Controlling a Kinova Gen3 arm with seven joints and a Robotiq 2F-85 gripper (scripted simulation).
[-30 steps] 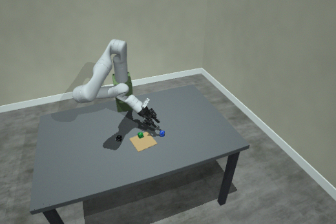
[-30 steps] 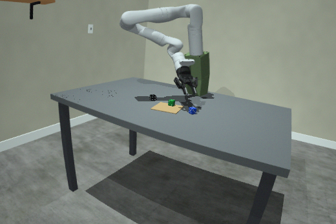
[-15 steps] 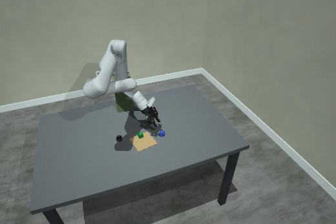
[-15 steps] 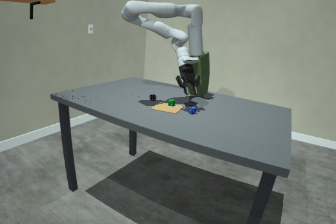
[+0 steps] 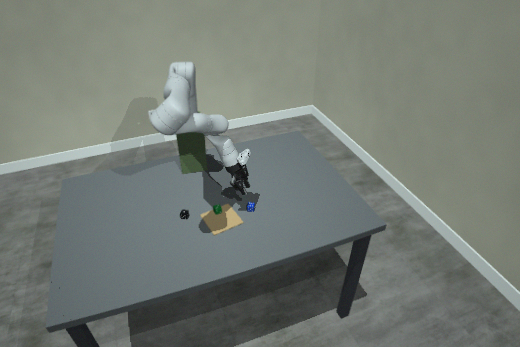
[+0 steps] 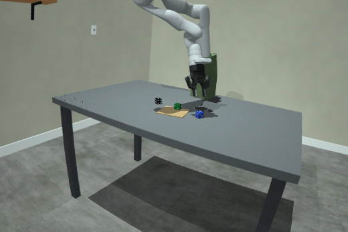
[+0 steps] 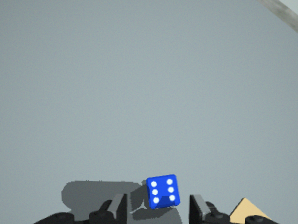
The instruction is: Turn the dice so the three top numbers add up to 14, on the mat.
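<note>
Right now the blue die is 100 mm below my hand, 20 mm to the left of it and 20 mm ahead of it. The rest, counted from my hand: tan mat: 120 mm to the right, 110 mm below, 30 mm ahead; black die: 270 mm to the right, 100 mm below, 50 mm behind; green die: 120 mm to the right, 100 mm below, 20 mm behind.
</note>
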